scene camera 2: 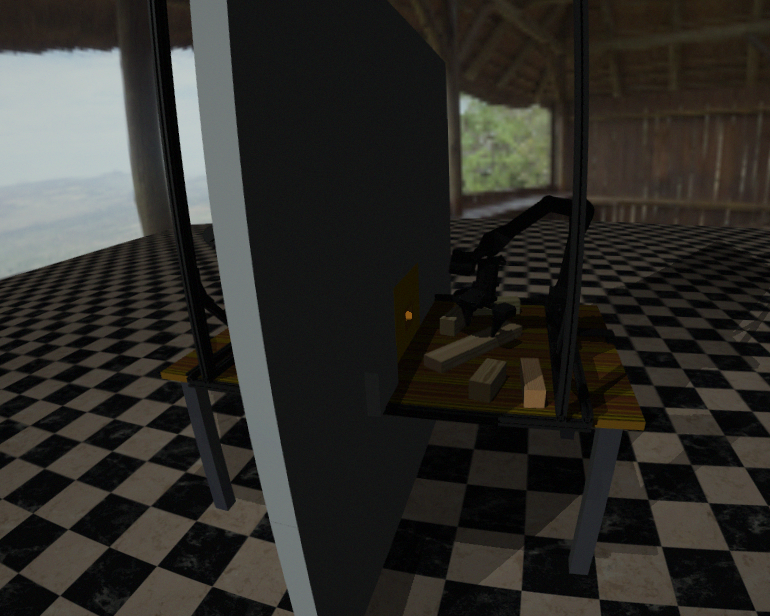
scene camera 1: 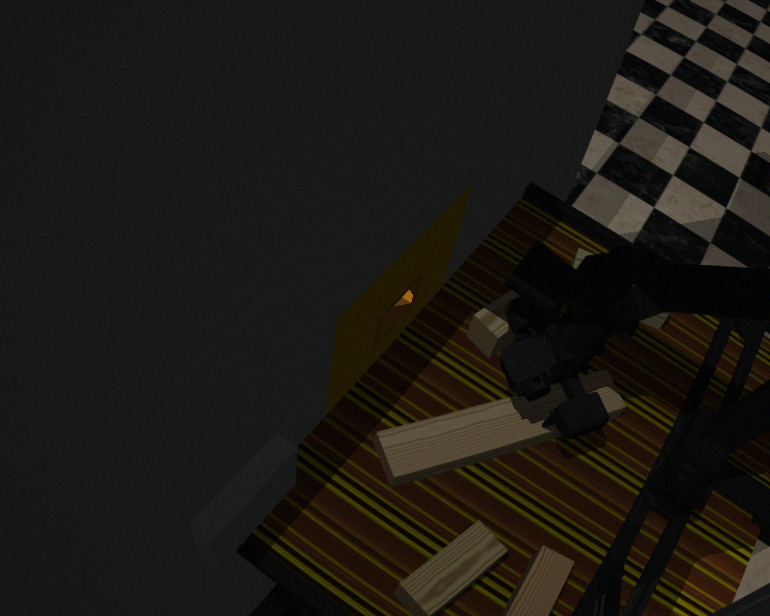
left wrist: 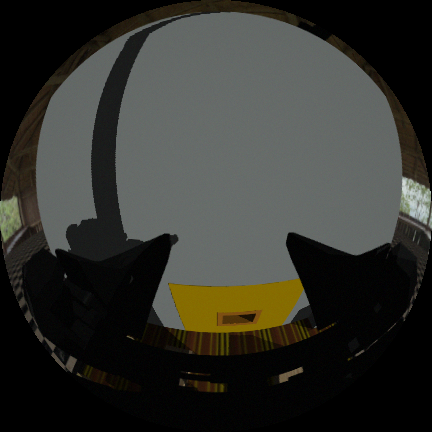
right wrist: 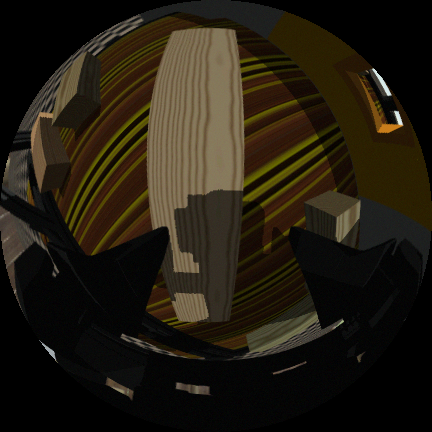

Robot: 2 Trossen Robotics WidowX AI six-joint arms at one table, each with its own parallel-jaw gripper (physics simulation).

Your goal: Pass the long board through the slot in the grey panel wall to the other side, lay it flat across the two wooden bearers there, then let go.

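Places are measured from the left arm's base along level axes (x ahead, y left, z up), in metres.
Where they show: left gripper, fingertip midpoint: (left wrist: 230,239); right gripper, fingertip midpoint: (scene camera 2: 479,331) (right wrist: 230,232); right arm's base, link origin: (scene camera 1: 670,495).
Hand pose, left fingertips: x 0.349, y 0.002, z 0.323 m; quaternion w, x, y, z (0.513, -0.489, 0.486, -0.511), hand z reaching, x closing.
Observation:
Each offset is from my left fingertips to the top centre of the thing. "pt": to the spot under its first point.
The long board {dy -0.047, dx +0.327, dz -0.310 m} (scene camera 1: 462,436) (scene camera 2: 462,350) (right wrist: 210,125) lies flat on the striped table. My right gripper (scene camera 1: 538,407) (scene camera 2: 479,327) (right wrist: 230,232) is open above the board's end farther from the wall, with its fingers to either side of the board in the right wrist view. The grey panel wall (scene camera 1: 192,160) (scene camera 2: 346,192) (left wrist: 250,150) carries a yellow plate (scene camera 1: 359,346) (left wrist: 200,305) with the slot {pt dy -0.044, dx +0.095, dz -0.279 m} (left wrist: 239,318) (right wrist: 380,100) in it. My left gripper (left wrist: 230,239) is open and empty, facing the wall's other side. Pale patches low in the left wrist view cannot be told as the bearers.
Two loose wooden blocks {dy -0.260, dx +0.376, dz -0.295 m} (scene camera 1: 452,568) {dy -0.253, dx +0.476, dz -0.298 m} (scene camera 1: 539,581) lie beside the board. Another block {dy +0.116, dx +0.248, dz -0.292 m} (scene camera 1: 489,330) (right wrist: 332,215) stands near the right gripper, and a pale green piece {dy +0.265, dx +0.354, dz -0.295 m} (right wrist: 285,325) lies behind it. A grey block {pt dy -0.346, dx +0.155, dz -0.242 m} (scene camera 1: 247,491) (scene camera 2: 372,393) is at the wall by the table's edge.

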